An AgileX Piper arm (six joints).
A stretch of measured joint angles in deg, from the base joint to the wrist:
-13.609 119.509 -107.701 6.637 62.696 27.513
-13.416 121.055 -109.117 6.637 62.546 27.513
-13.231 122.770 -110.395 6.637 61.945 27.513
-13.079 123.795 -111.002 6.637 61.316 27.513
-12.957 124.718 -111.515 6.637 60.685 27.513
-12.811 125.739 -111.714 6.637 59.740 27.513
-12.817 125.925 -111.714 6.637 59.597 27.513
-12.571 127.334 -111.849 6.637 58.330 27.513
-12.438 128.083 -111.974 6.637 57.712 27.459
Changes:
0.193 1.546 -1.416 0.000 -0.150 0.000
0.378 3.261 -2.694 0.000 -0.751 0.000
0.530 4.286 -3.301 0.000 -1.380 0.000
0.652 5.209 -3.814 0.000 -2.011 0.000
0.798 6.230 -4.013 0.000 -2.956 0.000
0.792 6.416 -4.013 0.000 -3.099 0.000
1.038 7.825 -4.148 0.000 -4.366 0.000
1.171 8.574 -4.273 0.000 -4.984 -0.054

